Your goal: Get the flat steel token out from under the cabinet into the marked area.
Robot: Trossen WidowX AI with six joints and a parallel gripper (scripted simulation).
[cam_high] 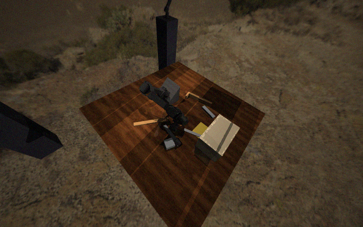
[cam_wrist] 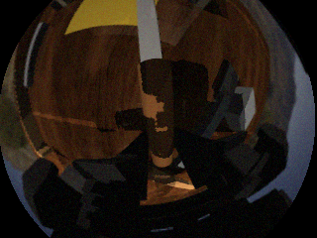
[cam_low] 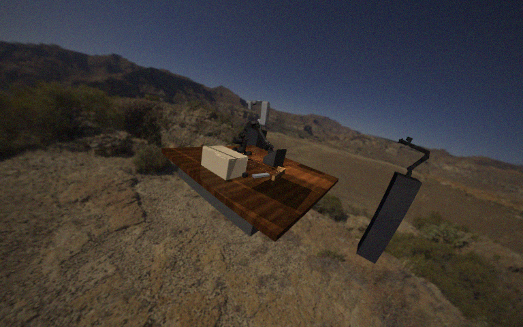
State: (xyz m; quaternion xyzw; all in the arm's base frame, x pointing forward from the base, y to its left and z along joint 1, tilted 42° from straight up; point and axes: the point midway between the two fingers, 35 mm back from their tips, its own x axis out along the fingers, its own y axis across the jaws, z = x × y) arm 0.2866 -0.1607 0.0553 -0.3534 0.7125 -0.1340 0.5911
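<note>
The grey scraper lies 9 cm to the right of my gripper tip and 6 cm ahead of it. From my gripper tip the other things lie so: steel token 32 cm ahead, 16 cm to the left; then wooden stick 19 cm behind, 12 cm to the right; then grey block 16 cm to the right, 7 cm ahead, 1 cm above.
</note>
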